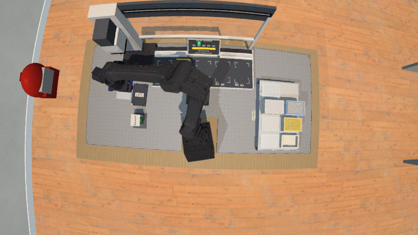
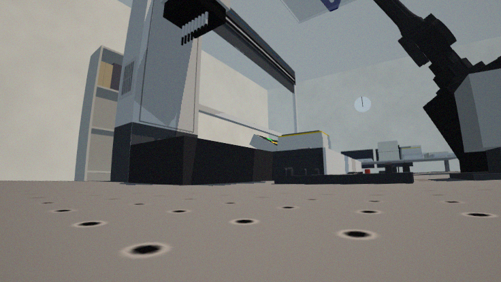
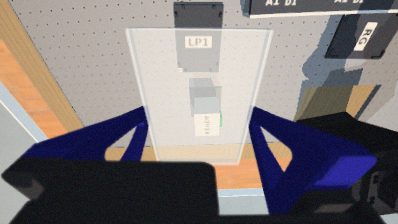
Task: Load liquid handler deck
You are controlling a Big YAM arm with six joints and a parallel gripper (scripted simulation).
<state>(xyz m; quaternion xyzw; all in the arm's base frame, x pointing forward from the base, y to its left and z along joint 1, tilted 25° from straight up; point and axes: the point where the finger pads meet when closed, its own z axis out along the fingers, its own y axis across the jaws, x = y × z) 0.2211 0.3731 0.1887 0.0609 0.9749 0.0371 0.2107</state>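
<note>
The lid park LP1 is 28 cm below my hand. From my hand the other things lie so: clear plate lid: right at my hand; ready key: 17 cm behind, 4 cm to the right, 21 cm below; yellow tip rack: 13 cm ahead, 30 cm to the right, 19 cm below.
</note>
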